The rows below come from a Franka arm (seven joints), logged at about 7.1 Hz.
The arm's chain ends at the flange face. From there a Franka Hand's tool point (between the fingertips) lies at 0.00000 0.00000 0.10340 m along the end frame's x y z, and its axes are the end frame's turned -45 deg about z.
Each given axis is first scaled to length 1.
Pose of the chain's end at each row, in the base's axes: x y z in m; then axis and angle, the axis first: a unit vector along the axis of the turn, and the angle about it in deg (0 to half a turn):
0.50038 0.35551 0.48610 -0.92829 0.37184 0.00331 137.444
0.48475 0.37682 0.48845 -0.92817 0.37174 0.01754 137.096
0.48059 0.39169 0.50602 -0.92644 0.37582 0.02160 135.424
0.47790 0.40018 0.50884 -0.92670 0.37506 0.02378 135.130
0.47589 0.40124 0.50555 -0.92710 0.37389 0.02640 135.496
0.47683 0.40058 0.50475 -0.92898 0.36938 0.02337 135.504
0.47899 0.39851 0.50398 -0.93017 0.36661 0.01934 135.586
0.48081 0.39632 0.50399 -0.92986 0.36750 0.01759 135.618
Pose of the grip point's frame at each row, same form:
0.52583 0.42065 0.40994 -0.98945 -0.01158 -0.14444 140.679
0.50800 0.44332 0.41277 -0.99105 -0.01165 -0.13300 139.743
0.50432 0.46036 0.43245 -0.99073 -0.00725 -0.13567 138.040
0.50137 0.46936 0.43566 -0.99084 -0.00805 -0.13483 137.677
0.49865 0.47018 0.43193 -0.99133 -0.00928 -0.13109 137.897
0.49975 0.46943 0.43109 -0.99091 -0.01412 -0.13378 138.036
0.50233 0.46708 0.43019 -0.99041 -0.01710 -0.13708 138.286
0.50449 0.46472 0.43015 -0.99023 -0.01616 -0.13852 138.391

